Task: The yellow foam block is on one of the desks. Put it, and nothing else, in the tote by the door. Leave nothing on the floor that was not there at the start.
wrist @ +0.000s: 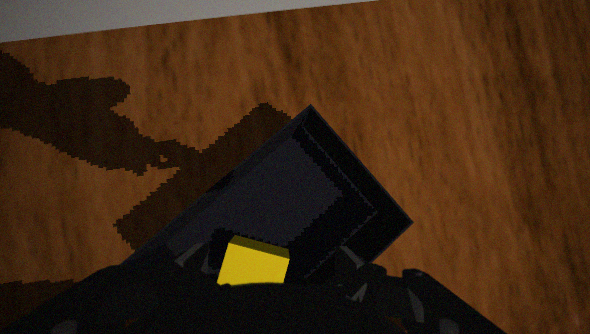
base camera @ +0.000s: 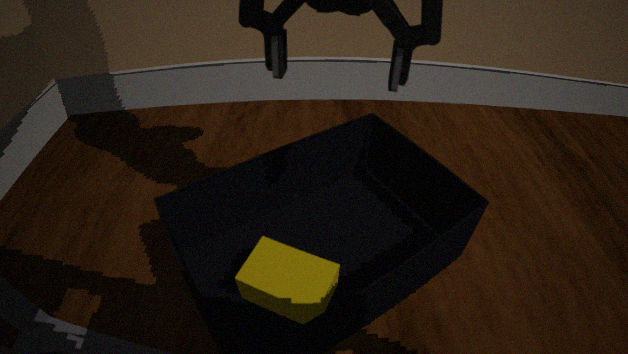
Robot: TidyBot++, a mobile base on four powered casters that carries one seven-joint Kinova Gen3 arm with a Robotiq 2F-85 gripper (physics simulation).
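Frame: origin at the arm's base, x back, y left, z down, level; centimetres.
Where they show: gripper, fingertip midpoint: point(wrist: 272, 259) point(base camera: 335, 80).
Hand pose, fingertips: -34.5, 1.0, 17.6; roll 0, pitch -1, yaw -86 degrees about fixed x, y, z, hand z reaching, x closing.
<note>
Each offset is from my fingertips to the top centre of the thing, as dx, dy, dz. Level surfaces: height alone.
The yellow foam block {+7.4, +3.5, +17.1} point(base camera: 287, 275) point(wrist: 255, 265) is inside the dark tote {+2.2, +0.5, +12.1} point(base camera: 425, 175) point(wrist: 367, 187), near the tote's near left end in the base view. It is apart from the fingers. The block's lower edge is hidden behind the gripper body in the wrist view. My gripper point(base camera: 336, 83) point(wrist: 272, 259) is open and empty, with its two fingers wide apart. It hangs above the tote, and its fingers show against the wall and white baseboard in the base view.
The tote stands on the wooden floor {dz +22.1} point(base camera: 540, 240) point(wrist: 475, 125). A tan wall point(base camera: 525, 35) with a white baseboard point(base camera: 340, 80) runs behind it, and a room corner shows at the left in the base view. Dark shadows fall on the floor left of the tote.
</note>
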